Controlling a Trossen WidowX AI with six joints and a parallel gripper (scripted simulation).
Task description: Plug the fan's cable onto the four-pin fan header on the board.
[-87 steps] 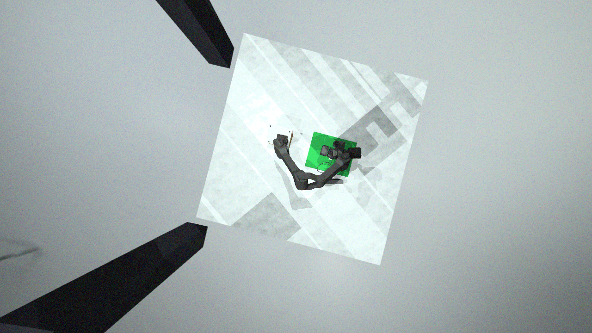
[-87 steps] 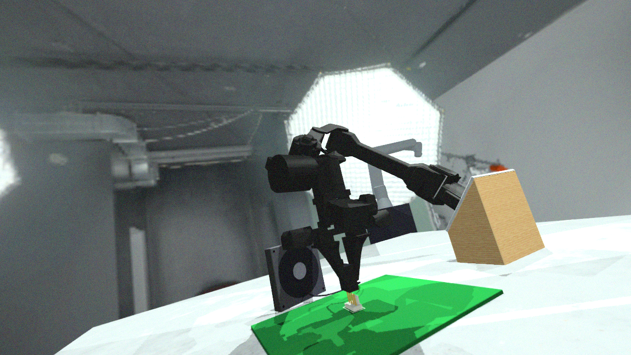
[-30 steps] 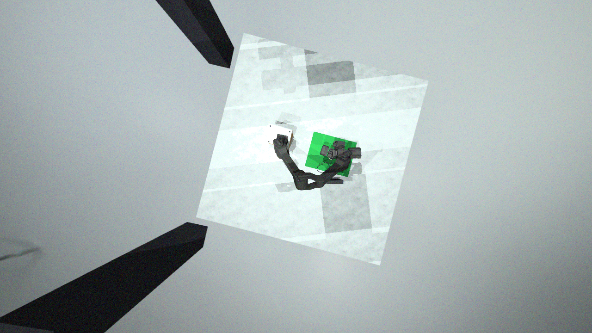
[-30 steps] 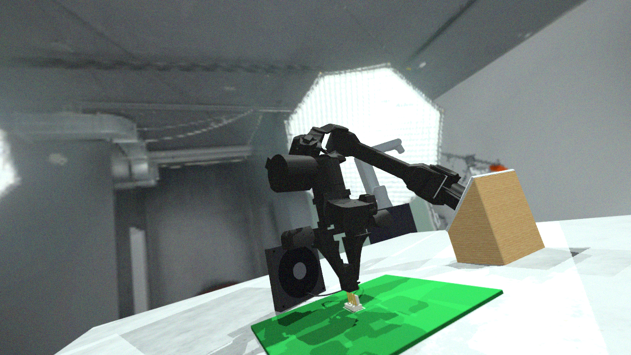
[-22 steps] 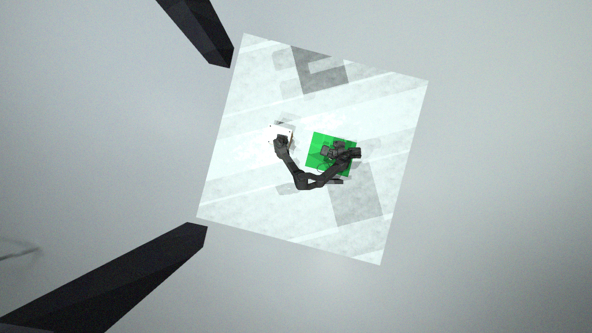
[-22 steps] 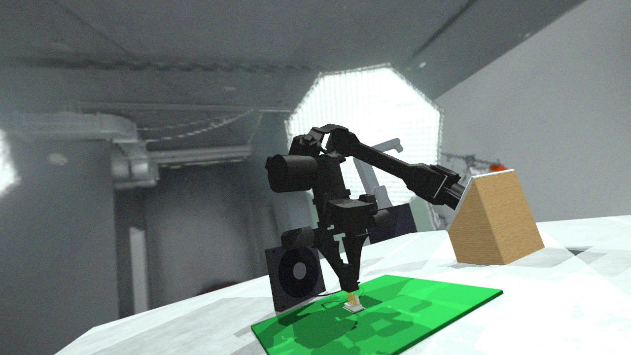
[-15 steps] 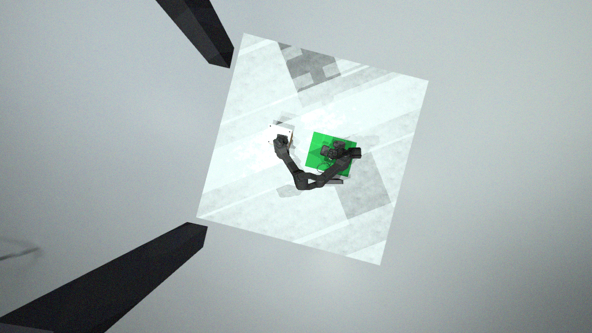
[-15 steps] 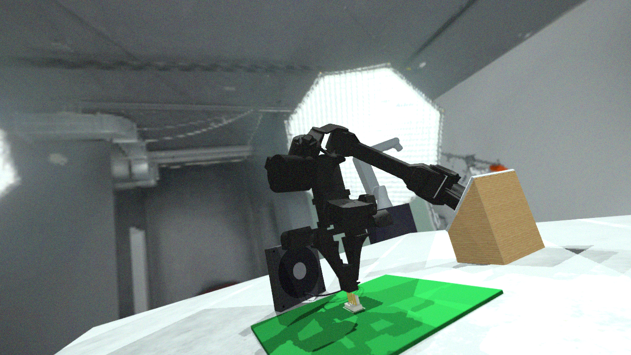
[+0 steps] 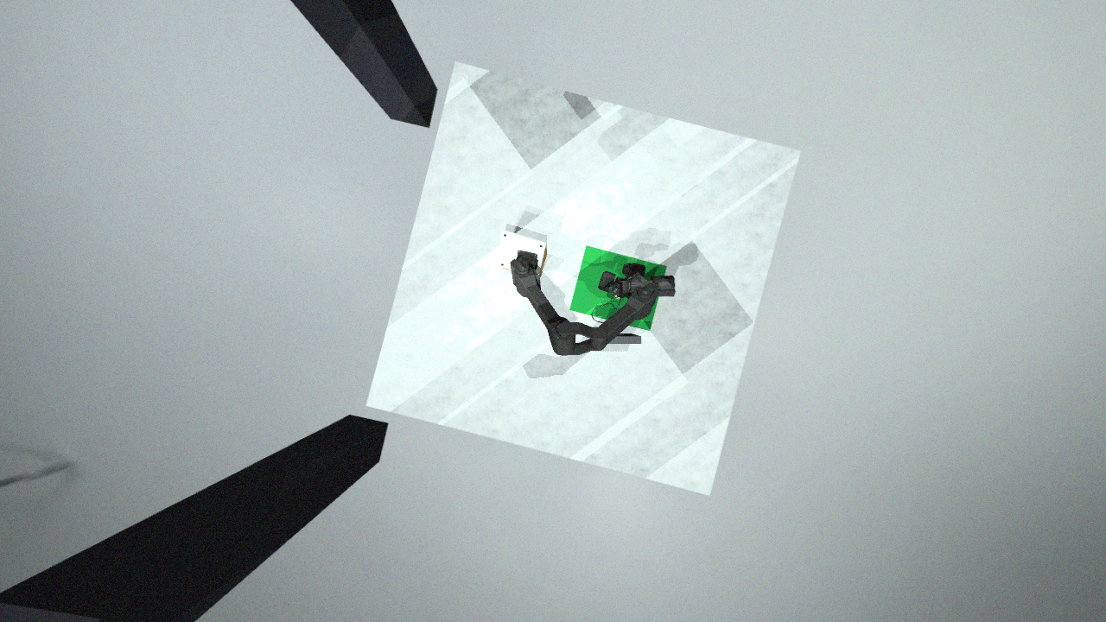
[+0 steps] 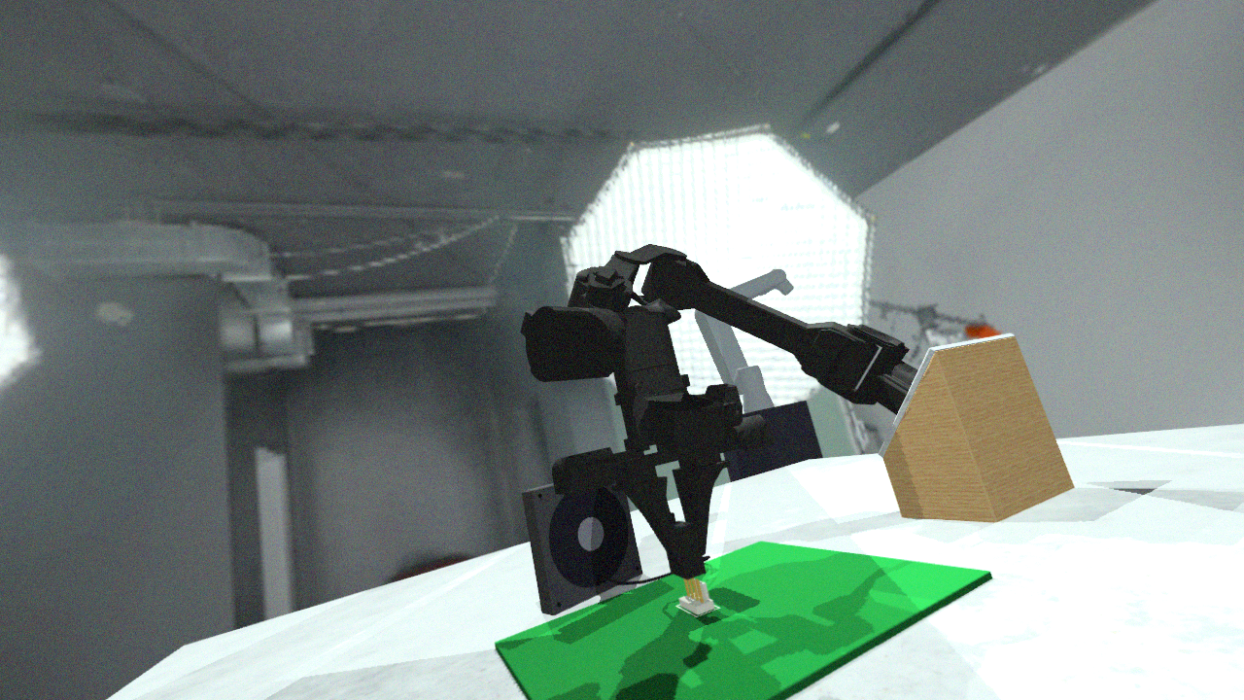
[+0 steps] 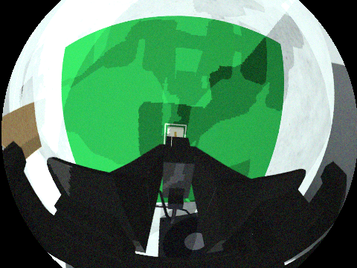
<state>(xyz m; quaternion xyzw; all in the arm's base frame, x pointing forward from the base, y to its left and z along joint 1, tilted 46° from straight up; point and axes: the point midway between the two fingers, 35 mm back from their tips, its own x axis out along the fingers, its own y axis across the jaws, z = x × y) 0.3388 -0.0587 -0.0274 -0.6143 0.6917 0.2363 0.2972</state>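
Right now the dark fan plug is 10 mm to the right of my gripper tip and 10 mm above it. The rest, counted from my gripper tip: black fan: 150 mm to the right, 20 mm ahead, 20 mm above; then green board: 60 mm below, 10 mm to the left, 10 mm behind; then white four-pin fan header: 40 mm below, 10 mm to the right.
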